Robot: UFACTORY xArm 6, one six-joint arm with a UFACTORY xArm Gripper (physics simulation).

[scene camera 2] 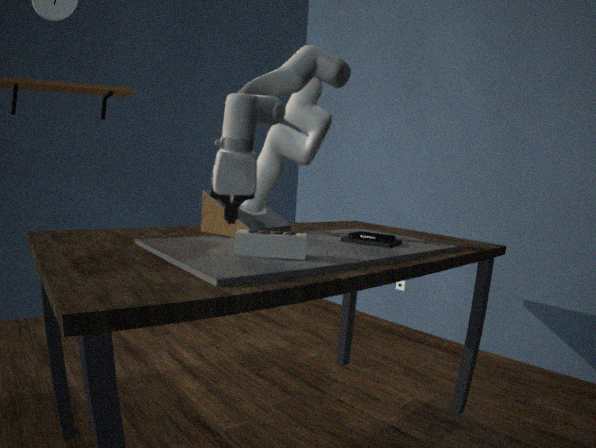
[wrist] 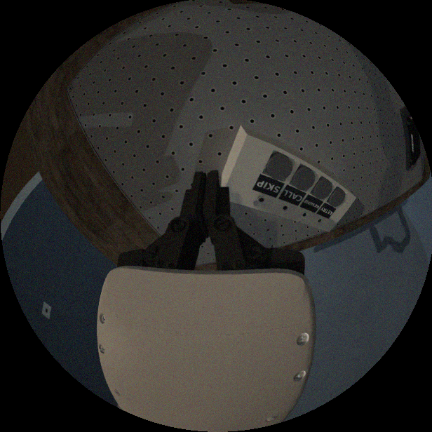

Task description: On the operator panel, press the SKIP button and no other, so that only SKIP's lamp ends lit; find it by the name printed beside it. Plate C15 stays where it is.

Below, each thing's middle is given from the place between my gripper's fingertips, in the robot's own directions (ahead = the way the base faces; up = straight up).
Scene:
Now: hand 6 cm short of the operator panel [scene camera 2: 257, 244], 8 cm to the right of it and 5 cm above it.

